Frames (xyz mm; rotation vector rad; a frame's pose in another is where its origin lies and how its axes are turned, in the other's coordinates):
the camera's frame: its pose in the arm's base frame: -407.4 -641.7 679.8 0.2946 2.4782 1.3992
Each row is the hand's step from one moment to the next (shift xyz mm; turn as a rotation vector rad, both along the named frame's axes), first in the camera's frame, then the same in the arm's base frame.
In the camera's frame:
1: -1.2 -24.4 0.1 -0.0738 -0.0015 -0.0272
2: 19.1 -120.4 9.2 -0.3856 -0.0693 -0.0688
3: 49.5 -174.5 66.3 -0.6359 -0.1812 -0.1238
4: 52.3 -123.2 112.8 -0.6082 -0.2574 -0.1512
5: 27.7 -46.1 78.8 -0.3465 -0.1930 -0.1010
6: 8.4 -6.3 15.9 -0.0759 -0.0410 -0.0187
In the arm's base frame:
1: 0.2 -12.7 -20.8 0.0601 -0.0455 0.0225
2: -19.6 -48.1 -110.7 0.3365 -0.2102 0.0287
3: -31.0 -20.5 -189.5 0.5488 -0.3890 -0.0051
4: -15.9 43.8 -168.7 0.5104 -0.4413 -0.0610
5: -1.2 48.3 -82.3 0.2839 -0.2870 -0.0673
6: -2.8 12.1 -14.4 0.0634 -0.0595 -0.0153

